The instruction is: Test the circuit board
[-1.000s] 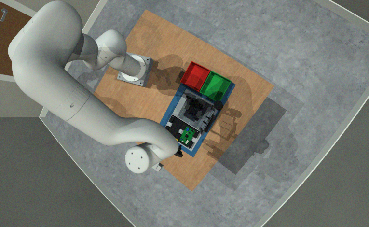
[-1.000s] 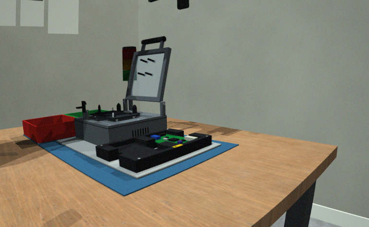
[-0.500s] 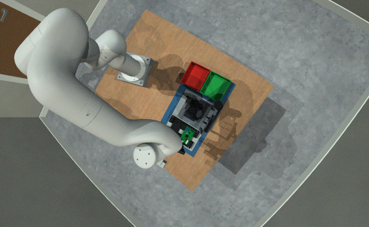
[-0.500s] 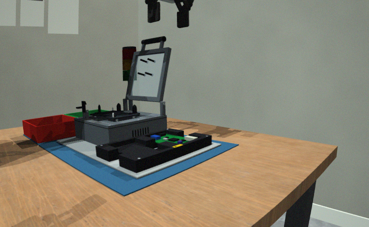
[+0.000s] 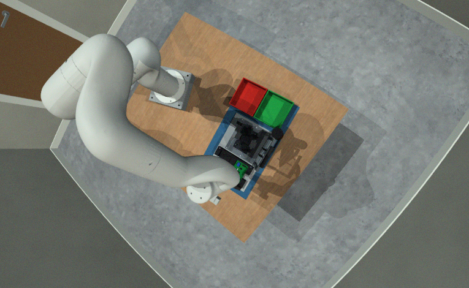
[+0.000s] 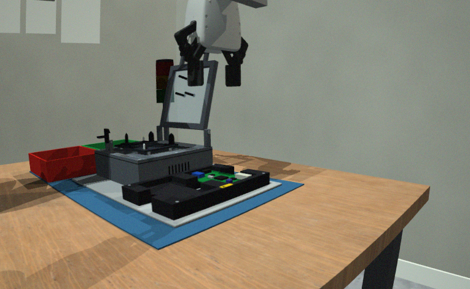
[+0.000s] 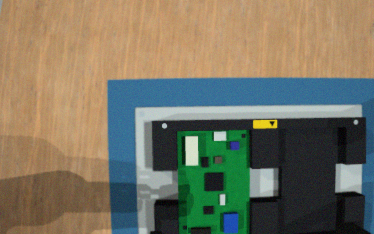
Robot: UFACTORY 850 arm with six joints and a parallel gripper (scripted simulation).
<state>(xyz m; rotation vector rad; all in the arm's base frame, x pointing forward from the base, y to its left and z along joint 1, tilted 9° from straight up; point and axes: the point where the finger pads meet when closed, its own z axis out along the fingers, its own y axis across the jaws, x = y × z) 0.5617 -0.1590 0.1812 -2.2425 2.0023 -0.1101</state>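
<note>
Right now my hand is 17 cm above the green circuit board. Round my hand: black hook (21 cm to the left, 12 cm behind, 10 cm below); then see-through lid (18 cm to the left, 7 cm ahead, 1 cm below); then green bin (37 cm to the left, 17 cm below, 3 cm behind).
</note>
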